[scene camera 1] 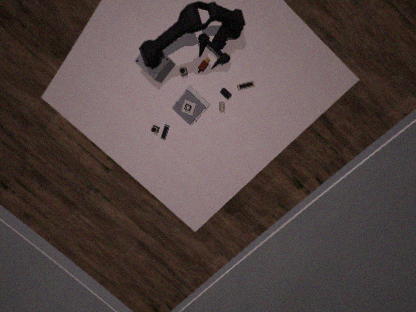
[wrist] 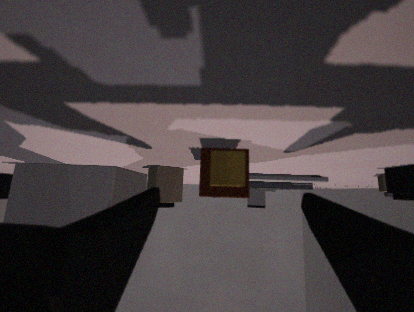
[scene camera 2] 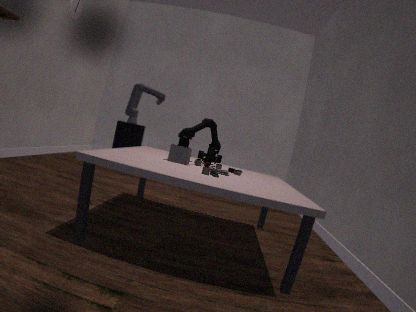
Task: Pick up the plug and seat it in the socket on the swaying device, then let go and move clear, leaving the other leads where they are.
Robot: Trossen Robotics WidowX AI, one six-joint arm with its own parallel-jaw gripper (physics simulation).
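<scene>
The plug (scene camera 1: 203, 65) (wrist: 229, 169), a red-orange block with a yellow end, lies on the white table near the arm. My gripper (scene camera 1: 207, 62) (wrist: 230, 196) is open. Its fingers stand apart on either side of the plug's yellow end, and nothing is held between them. The device (scene camera 1: 198, 111) is a flat grey square, with the socket (scene camera 1: 188, 107), a small pale square with a dark centre, in its middle. In the wrist view the device (wrist: 287, 177) shows edge-on behind the plug. In scene camera 2 the plug is too small to make out clearly.
A small round-topped part (scene camera 1: 183, 71) lies between the arm base (scene camera 1: 161, 71) and the device. A dark block (scene camera 1: 226, 93), a pale piece (scene camera 1: 222, 107) and a slotted bar (scene camera 1: 245, 85) lie right of the device. Two more parts (scene camera 1: 155, 129) (scene camera 1: 165, 132) lie at its lower left.
</scene>
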